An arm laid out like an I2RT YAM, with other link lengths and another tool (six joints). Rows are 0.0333 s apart.
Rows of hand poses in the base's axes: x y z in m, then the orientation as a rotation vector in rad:
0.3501, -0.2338, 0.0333, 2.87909, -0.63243, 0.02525
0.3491, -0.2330, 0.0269, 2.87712, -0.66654, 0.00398
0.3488, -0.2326, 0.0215, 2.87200, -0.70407, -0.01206
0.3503, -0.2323, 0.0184, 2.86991, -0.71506, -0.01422
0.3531, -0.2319, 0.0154, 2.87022, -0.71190, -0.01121
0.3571, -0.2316, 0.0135, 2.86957, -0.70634, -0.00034
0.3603, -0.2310, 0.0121, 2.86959, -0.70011, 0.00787
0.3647, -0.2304, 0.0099, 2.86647, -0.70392, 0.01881
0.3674, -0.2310, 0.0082, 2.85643, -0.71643, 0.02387
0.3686, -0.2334, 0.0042, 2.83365, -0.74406, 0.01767
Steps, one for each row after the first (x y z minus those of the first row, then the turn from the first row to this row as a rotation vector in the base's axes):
-0.0010, 0.0008, -0.0064, 0.00813, 0.01061, -0.02398
-0.0013, 0.0012, -0.0118, 0.01374, 0.01787, -0.05028
0.0002, 0.0015, -0.0149, 0.01454, 0.01843, -0.05791
0.0030, 0.0019, -0.0179, 0.01368, 0.01676, -0.05561
0.0070, 0.0022, -0.0198, 0.01023, 0.01041, -0.05140
0.0102, 0.0028, -0.0212, 0.00769, 0.00573, -0.04681
0.0146, 0.0034, -0.0234, 0.00404, -0.00129, -0.04909
0.0173, 0.0028, -0.0251, -0.00339, -0.00415, -0.05858
0.0185, 0.0004, -0.0291, -0.01774, 0.00103, -0.08091

